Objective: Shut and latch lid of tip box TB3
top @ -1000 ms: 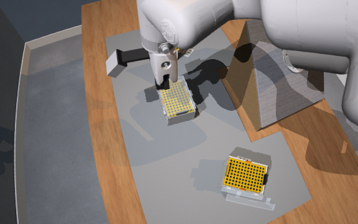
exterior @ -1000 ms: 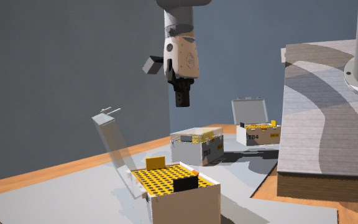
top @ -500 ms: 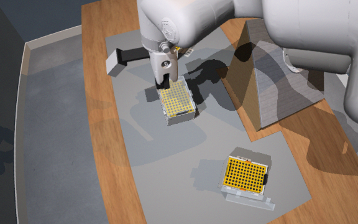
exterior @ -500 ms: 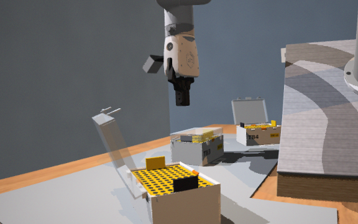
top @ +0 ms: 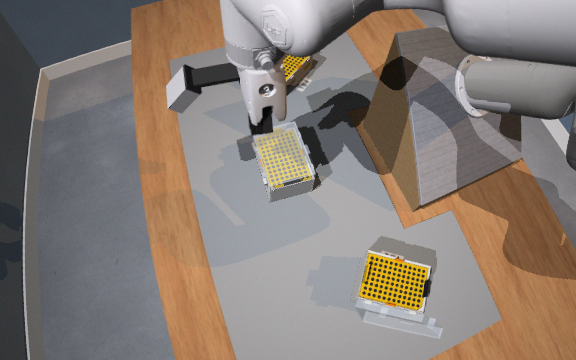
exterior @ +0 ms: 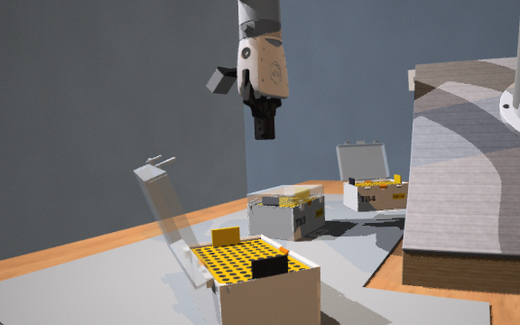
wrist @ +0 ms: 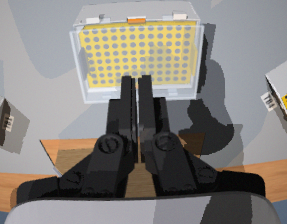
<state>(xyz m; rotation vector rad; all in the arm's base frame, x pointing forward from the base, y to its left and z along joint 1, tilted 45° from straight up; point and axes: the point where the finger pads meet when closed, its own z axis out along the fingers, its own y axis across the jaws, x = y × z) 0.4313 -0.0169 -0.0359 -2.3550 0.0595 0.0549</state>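
Right now my hand is 120 mm above the yellow insert and 40 mm past it. Also, from my hand: tip box TB4: 260 mm to the right, 130 mm behind, 110 mm below; then tip box TB3: 130 mm below, 40 mm behind.
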